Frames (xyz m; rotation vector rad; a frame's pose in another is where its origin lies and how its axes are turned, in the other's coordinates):
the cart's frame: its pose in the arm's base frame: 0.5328 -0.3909 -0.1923 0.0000 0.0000 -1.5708
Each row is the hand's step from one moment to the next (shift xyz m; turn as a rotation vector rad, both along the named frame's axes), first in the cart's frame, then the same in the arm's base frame.
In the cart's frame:
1: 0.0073 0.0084 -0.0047 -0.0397 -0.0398 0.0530
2: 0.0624 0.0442 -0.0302 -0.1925 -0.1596 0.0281
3: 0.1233 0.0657 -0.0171 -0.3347 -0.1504 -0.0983
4: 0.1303 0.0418 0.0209 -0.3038 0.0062 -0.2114
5: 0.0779 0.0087 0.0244 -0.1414 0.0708 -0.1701
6: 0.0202 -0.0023 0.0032 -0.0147 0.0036 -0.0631
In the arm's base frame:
1: 0.0084 -0.0073 -0.0047 -0.0398 0.0397 0.0530
2: 0.0442 -0.0624 -0.0302 -0.1596 0.1925 0.0281
3: 0.0657 -0.1233 -0.0171 -0.1504 0.3347 -0.0983
4: 0.0418 -0.1303 0.0209 0.0062 0.3038 -0.2114
5: 0.0087 -0.0779 0.0244 0.0708 0.1414 -0.1701
6: -0.0023 -0.0202 0.0032 0.0036 0.0147 -0.0631

